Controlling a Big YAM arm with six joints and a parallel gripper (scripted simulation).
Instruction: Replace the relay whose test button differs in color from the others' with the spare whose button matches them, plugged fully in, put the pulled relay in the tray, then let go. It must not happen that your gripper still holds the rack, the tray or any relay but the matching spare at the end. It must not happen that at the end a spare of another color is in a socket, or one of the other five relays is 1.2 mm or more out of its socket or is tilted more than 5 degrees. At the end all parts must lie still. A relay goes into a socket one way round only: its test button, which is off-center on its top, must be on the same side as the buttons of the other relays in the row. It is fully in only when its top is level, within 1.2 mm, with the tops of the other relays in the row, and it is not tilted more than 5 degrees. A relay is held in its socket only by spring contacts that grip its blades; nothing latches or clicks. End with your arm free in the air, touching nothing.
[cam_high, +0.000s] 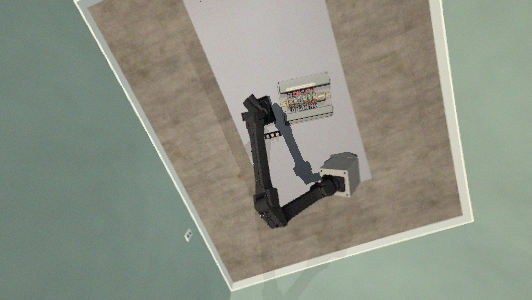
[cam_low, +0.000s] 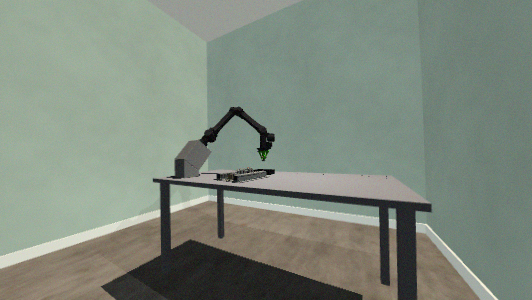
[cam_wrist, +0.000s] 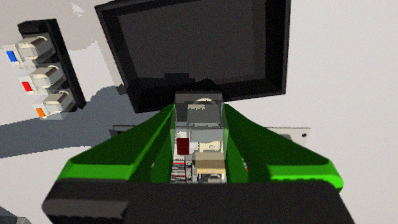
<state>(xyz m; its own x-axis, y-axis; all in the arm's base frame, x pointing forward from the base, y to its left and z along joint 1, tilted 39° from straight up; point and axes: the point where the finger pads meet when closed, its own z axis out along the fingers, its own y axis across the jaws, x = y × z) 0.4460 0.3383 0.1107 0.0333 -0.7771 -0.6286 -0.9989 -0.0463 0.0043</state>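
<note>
Now: hand 120 mm above the black tray. From my hand the other things lie so: dark stand: 160 mm behind, 30 mm to the right, 130 mm below.
</note>
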